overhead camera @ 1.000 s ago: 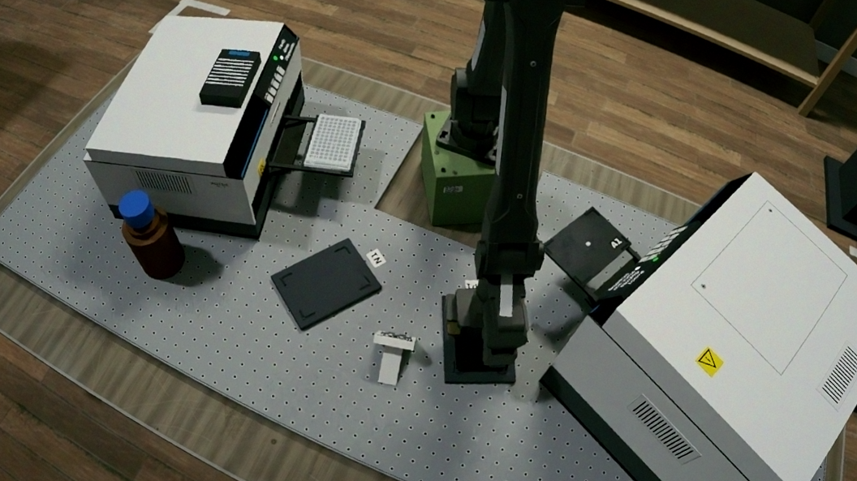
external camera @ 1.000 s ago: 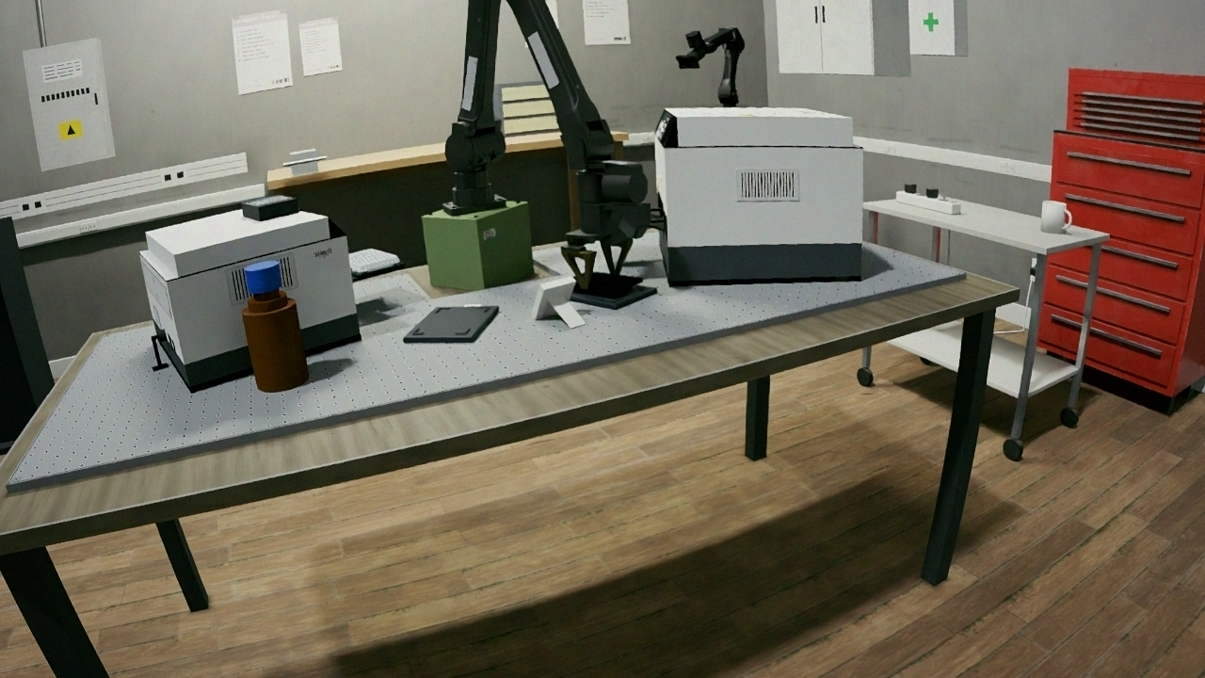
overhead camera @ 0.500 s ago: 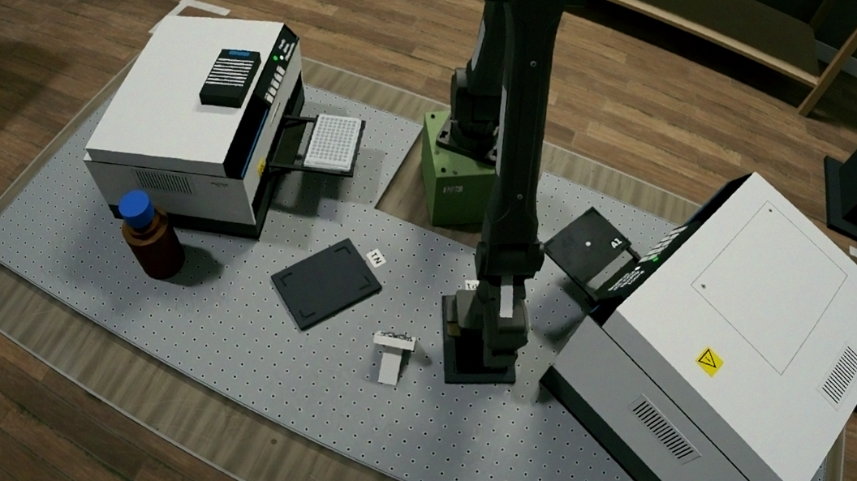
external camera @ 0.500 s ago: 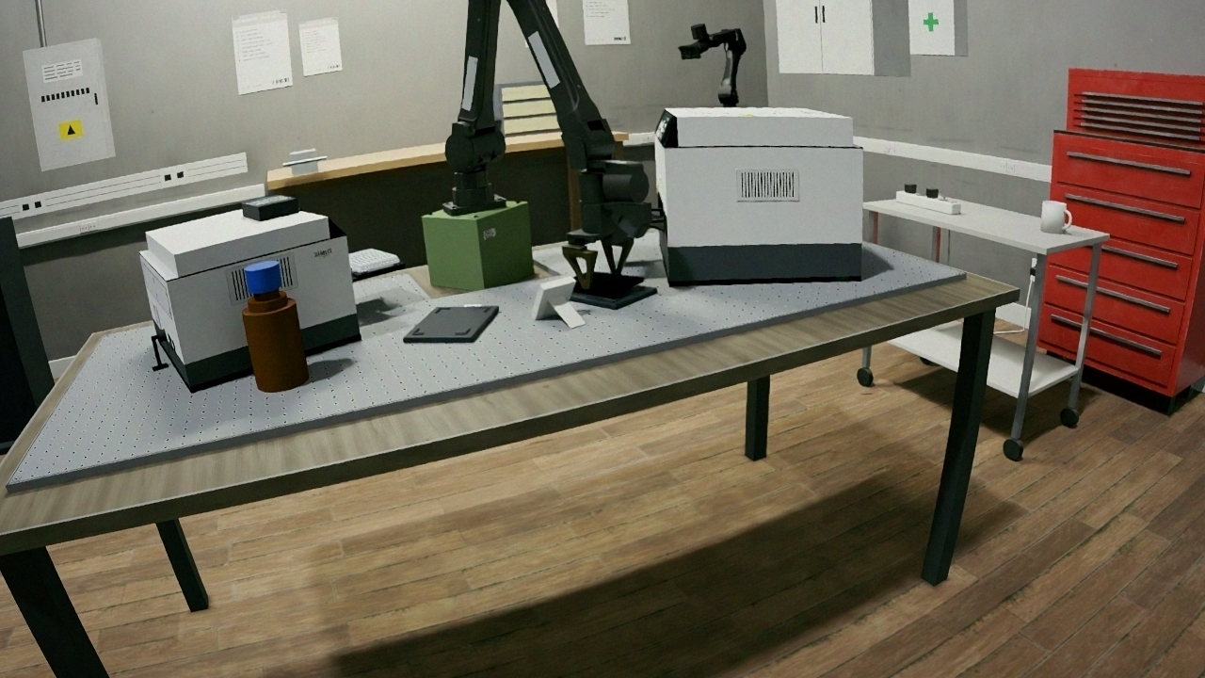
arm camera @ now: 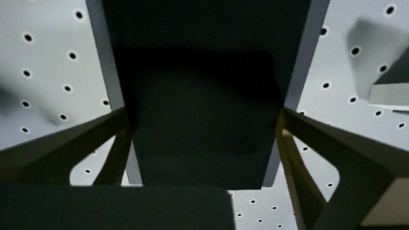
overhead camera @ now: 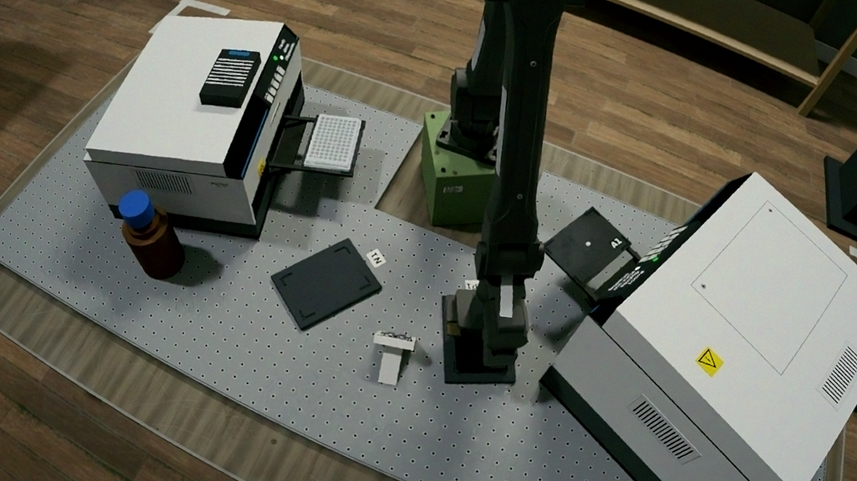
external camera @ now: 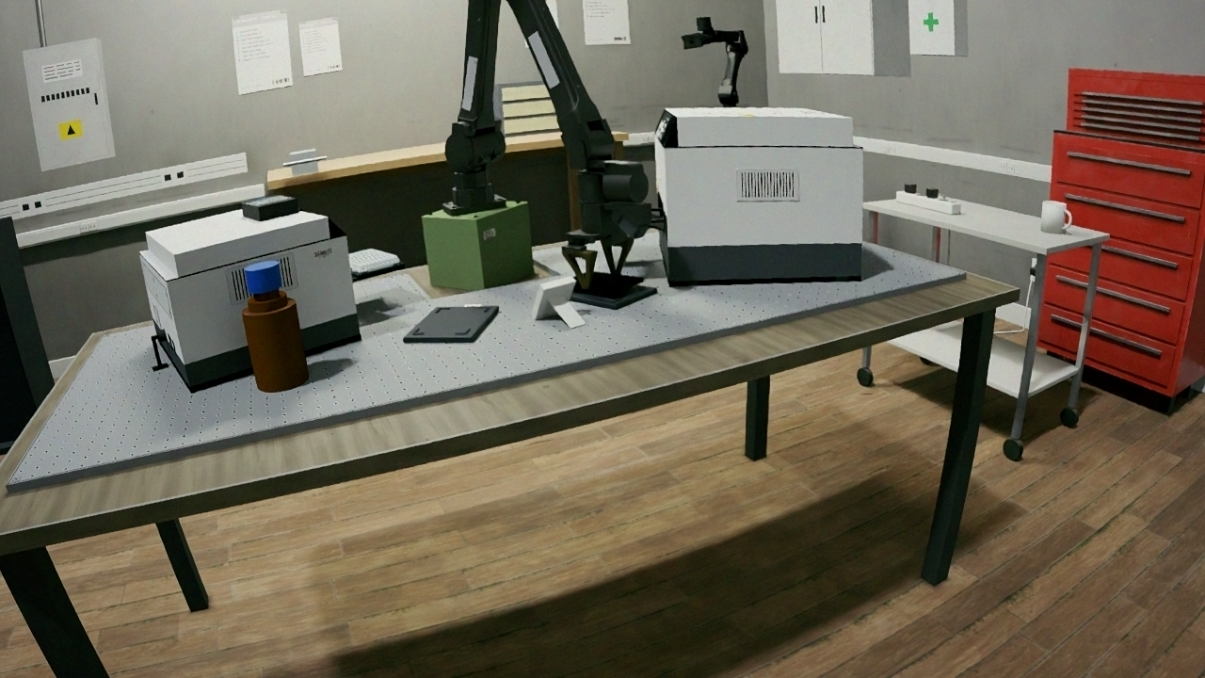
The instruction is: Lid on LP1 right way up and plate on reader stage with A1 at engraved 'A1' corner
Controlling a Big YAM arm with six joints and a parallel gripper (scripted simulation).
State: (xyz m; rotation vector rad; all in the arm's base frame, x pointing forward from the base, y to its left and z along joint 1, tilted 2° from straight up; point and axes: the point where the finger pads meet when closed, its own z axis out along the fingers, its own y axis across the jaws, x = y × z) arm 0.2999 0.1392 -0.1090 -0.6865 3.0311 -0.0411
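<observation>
Now: hand 1 cm above the dark lid. From my hand the other things lie so: well plate: 39 cm to the right, 22 cm behind, 6 cm above; then LP1 pad: 3 cm below; then N1 nest: 29 cm to the right, 3 cm below, 2 cm ahead.
</observation>
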